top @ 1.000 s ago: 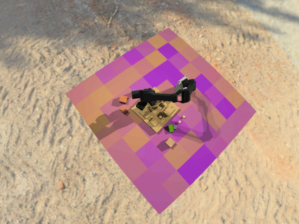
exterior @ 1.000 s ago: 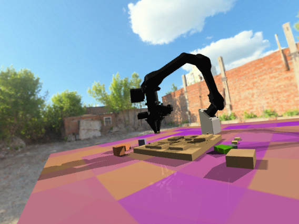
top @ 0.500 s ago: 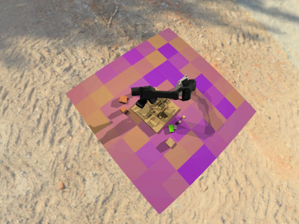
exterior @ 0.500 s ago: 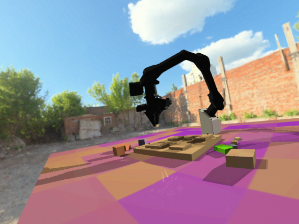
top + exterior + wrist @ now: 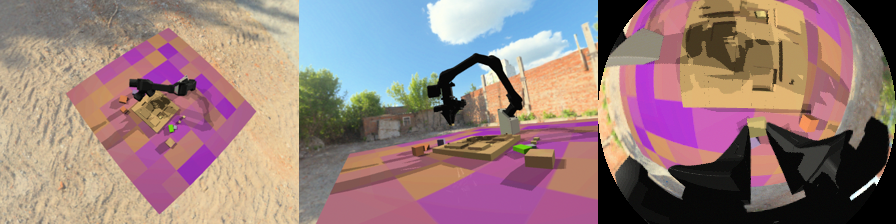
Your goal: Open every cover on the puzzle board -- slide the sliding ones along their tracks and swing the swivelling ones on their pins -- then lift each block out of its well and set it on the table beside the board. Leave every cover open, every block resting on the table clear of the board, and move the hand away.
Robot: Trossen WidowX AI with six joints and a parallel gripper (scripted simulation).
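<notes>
The tan puzzle board lies 15 cm to the left of my gripper tip, 9 cm below it and 3 cm behind it. Round my gripper tip: green block (34 cm to the left, 10 cm below, 4 cm behind); then orange block (14 cm ahead, 10 cm to the right, 10 cm below); then greyish-purple block (9 cm to the right, 9 cm below, 3 cm ahead).
</notes>
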